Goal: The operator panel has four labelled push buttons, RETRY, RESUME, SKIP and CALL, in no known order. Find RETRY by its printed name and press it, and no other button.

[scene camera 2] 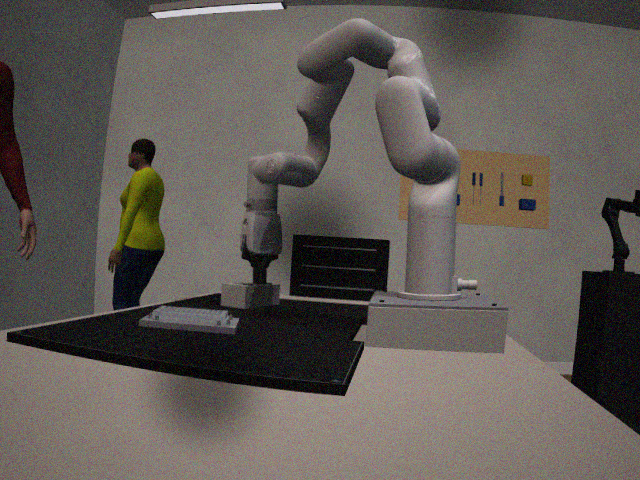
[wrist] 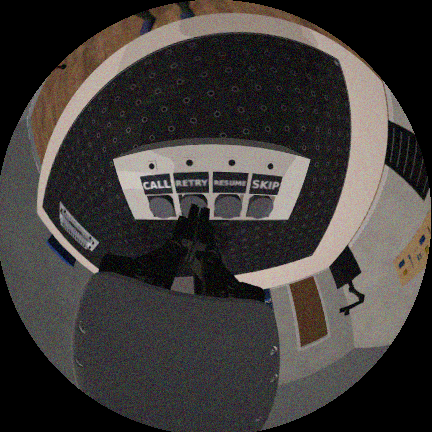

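Seen in the pictures: gripper, between the fingertips: [scene camera 2: 259,284] [wrist: 195,217]; arm's base, origin of its link: [scene camera 2: 428,297].
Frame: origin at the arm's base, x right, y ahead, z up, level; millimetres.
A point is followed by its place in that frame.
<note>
The operator panel [scene camera 2: 235,296] {y 407, x 205, z -41 mm} [wrist: 296,175] {y 366, x 357, z -14 mm} is a pale box with four round grey buttons in a row. In the wrist view the printed labels read, left to right, CALL [wrist: 157,185] {y 400, x 245, z -14 mm}, RETRY [wrist: 191,183] {y 389, x 272, z -14 mm}, RESUME [wrist: 229,183] {y 377, x 299, z -14 mm} and SKIP [wrist: 265,185] {y 365, x 327, z -14 mm}. Below them are the CALL button [wrist: 162,206] {y 382, x 239, z -11 mm}, RETRY button [wrist: 188,202] {y 375, x 262, z -12 mm}, RESUME button [wrist: 228,206] {y 359, x 291, z -11 mm} and SKIP button [wrist: 260,207] {y 346, x 318, z -11 mm}. My gripper [scene camera 2: 260,282] {y 358, x 260, z -12 mm} [wrist: 195,217] {y 358, x 260, z -12 mm} is shut and empty, pointing down. Its fingertips overlap the lower right part of the RETRY button and hide it. Whether they touch it or it is pressed down, I cannot tell.
A grey slotted block [scene camera 2: 189,318] {y 422, x -159, z -49 mm} [wrist: 77,227] {y 427, x -75, z -50 mm} lies on the black mat [scene camera 2: 289,356] {y 244, x -305, z -67 mm} [wrist: 280,75] {y 463, x 400, z -67 mm}, apart from the panel. My arm's base [scene camera 2: 436,328] {y 9, x -135, z -42 mm} stands beside the mat. A person in yellow [scene camera 2: 144,206] stands behind the table, and a red-sleeved arm [scene camera 2: 12,149] shows at the left.
</note>
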